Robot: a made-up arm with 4 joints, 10 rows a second.
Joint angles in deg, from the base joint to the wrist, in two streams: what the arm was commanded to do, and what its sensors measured. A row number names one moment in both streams.
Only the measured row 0 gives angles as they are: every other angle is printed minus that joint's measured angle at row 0.
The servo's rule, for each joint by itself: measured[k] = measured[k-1] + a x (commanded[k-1-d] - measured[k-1]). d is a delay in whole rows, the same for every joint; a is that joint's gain. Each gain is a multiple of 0.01, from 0.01 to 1. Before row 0 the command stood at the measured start. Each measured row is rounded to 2 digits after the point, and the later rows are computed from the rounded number. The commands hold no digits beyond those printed.
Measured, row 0:
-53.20 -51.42 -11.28 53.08
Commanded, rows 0 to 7:
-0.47 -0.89 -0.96 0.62
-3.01 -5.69 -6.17 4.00
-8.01 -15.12 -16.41 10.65
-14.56 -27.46 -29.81 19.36
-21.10 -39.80 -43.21 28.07
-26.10 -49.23 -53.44 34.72
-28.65 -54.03 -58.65 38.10
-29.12 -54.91 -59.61 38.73
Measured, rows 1 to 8:
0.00 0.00 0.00 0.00
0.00 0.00 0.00 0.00
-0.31 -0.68 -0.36 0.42
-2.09 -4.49 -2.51 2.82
-6.00 -12.57 -7.65 8.07
-11.65 -23.89 -15.85 15.63
-17.89 -35.98 -25.97 23.96
-23.31 -46.05 -36.13 31.17
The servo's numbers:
d 2
a 0.66 0.76 0.37 0.67

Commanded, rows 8 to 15:
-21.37 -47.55 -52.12 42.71
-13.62 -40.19 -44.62 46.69
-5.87 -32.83 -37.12 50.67
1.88 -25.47 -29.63 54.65
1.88 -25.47 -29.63 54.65
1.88 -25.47 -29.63 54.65
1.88 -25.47 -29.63 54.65
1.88 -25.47 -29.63 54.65
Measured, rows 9 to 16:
-26.83 -52.11 -44.46 35.81
-28.34 -54.24 -50.07 37.77
-23.74 -49.16 -50.83 41.08
-17.06 -42.34 -48.53 44.84
-9.67 -35.11 -44.31 48.75
-2.05 -27.78 -38.88 52.70
0.54 -26.02 -35.46 54.01
1.42 -25.60 -33.30 54.44

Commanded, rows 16 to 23:
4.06 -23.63 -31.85 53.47
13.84 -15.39 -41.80 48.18
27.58 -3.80 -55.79 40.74
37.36 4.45 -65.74 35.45
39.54 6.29 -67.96 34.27
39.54 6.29 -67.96 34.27
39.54 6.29 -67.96 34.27
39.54 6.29 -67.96 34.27
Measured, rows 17 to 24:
1.72 -25.50 -31.94 54.58
1.83 -25.48 -31.09 54.63
3.30 -24.07 -31.37 53.85
10.26 -17.47 -35.23 50.05
21.69 -7.08 -42.84 43.81
32.03 1.68 -51.31 38.21
36.99 5.18 -57.47 35.57
38.67 6.02 -61.35 34.70

